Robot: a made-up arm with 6 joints. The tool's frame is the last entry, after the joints.
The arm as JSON. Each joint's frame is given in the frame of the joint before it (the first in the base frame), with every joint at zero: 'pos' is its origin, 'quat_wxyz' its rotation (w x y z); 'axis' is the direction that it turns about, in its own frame. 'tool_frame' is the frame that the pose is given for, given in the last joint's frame.
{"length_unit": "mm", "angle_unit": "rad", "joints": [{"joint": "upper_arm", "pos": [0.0, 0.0, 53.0], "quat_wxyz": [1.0, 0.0, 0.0, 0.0], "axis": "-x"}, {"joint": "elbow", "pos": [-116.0, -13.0, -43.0], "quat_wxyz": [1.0, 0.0, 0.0, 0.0], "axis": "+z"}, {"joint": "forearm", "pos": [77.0, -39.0, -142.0], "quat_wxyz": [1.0, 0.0, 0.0, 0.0], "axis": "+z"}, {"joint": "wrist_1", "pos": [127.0, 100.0, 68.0], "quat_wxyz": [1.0, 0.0, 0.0, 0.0], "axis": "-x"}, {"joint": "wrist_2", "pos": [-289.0, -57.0, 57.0], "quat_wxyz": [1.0, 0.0, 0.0, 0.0], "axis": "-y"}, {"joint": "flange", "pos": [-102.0, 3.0, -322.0], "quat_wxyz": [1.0, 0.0, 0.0, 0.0], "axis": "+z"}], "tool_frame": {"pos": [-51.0, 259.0, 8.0], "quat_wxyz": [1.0, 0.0, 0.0, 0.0]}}
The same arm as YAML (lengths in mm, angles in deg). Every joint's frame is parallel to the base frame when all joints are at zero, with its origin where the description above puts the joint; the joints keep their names.
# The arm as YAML. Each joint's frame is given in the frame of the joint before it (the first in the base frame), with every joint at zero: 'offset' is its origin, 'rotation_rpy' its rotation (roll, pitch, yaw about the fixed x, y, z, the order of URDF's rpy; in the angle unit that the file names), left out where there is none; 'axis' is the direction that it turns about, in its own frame. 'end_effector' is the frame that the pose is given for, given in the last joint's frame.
length_unit: mm
angle_unit: deg
chain:
  - id: upper_arm
    offset: [0.0, 0.0, 53.0]
    axis: [-1.0, 0.0, 0.0]
  - id: elbow
    offset: [-116.0, -13.0, -43.0]
    axis: [0.0, 0.0, 1.0]
  - id: forearm
    offset: [77.0, -39.0, -142.0]
    axis: [0.0, 0.0, 1.0]
  - id: wrist_1
    offset: [127.0, 100.0, 68.0]
    axis: [-1.0, 0.0, 0.0]
  - id: wrist_2
    offset: [-289.0, -57.0, 57.0]
    axis: [0.0, -1.0, 0.0]
  - id: flange
    offset: [-102.0, 3.0, -322.0]
    axis: [0.0, 0.0, 1.0]
end_effector:
  offset: [-51.0, 259.0, 8.0]

